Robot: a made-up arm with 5 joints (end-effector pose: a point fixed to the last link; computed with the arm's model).
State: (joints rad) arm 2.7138 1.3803 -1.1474 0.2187 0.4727
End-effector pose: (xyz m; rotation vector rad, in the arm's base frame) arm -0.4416 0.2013 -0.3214 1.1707 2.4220 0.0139
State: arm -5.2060 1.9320 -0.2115 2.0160 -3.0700
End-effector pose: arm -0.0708 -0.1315 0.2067 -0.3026 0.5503 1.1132
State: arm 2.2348 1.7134 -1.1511 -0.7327 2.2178
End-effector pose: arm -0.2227 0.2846 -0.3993 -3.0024 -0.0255 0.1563
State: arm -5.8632 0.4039 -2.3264 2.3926 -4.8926
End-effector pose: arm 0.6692 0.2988 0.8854 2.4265 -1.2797 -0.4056
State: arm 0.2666 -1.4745 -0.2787 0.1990 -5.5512
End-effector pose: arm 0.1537 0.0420 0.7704 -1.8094 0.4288 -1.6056
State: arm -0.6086 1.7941 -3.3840 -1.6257 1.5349
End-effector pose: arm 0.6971 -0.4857 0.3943 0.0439 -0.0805 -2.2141
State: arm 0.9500 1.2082 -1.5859 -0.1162 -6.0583
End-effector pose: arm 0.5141 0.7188 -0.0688 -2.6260 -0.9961 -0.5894
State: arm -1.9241 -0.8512 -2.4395 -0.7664 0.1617
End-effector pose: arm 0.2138 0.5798 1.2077 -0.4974 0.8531 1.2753
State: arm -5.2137 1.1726 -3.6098 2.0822 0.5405
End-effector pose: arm 0.3928 0.7168 0.8462 -2.7647 -0.7488 -0.3562
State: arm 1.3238 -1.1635 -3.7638 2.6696 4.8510
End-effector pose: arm -0.2047 -0.8119 0.5140 0.2497 1.2792 2.7505
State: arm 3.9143 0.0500 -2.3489 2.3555 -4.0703
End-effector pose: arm -0.3567 -0.3478 1.1177 2.0680 2.3574 0.0885
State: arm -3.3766 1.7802 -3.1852 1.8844 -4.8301
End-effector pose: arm -0.9587 0.2296 0.0635 2.0351 1.8094 0.3807
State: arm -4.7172 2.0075 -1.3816 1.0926 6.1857
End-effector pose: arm 0.0002 0.0442 -0.4827 1.0603 1.1634 -1.3552
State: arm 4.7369 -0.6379 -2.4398 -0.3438 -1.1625
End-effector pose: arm -0.0098 0.3984 1.3722 -0.2769 0.0538 0.4300
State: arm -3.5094 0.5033 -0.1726 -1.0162 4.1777
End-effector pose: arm -0.3463 0.1334 0.1411 2.1133 -1.7871 -0.9330
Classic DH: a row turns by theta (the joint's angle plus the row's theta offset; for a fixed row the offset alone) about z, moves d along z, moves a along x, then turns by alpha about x. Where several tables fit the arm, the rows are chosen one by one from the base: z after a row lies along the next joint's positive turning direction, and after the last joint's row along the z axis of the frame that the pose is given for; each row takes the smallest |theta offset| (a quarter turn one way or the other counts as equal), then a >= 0, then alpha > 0; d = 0 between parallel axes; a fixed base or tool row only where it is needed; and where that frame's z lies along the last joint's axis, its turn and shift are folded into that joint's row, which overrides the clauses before.
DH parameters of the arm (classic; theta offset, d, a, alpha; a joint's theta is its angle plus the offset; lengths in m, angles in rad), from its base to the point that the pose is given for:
joint 1: 0 0.3473 0 -1.5708
joint 2: -1.3849 0 0.4615 0
joint 3: -0.4084 0 -0.5352 0
joint 4: -1.3483 0 -0.0856 1.5708
joint 5: 3.1416 0.1092 0 0

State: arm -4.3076 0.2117 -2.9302 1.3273 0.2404
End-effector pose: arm -0.1607 0.3751 1.3620 -1.1636 -1.3725 -0.6706
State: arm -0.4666 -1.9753 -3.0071 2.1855 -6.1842
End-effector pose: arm -0.8625 0.4345 0.1259 0.4653 -0.1352 2.7369
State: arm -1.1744 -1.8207 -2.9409 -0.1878 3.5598
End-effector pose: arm -0.4101 0.9798 0.0653 -1.3156 -1.2872 -0.5349
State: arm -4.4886 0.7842 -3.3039 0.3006 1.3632
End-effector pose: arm -0.1385 0.6086 1.2354 -0.9011 -0.1974 0.0150
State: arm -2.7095 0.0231 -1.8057 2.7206 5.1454
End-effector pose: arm -0.4938 -0.2277 0.8904 -1.5773 1.5787 -0.3907
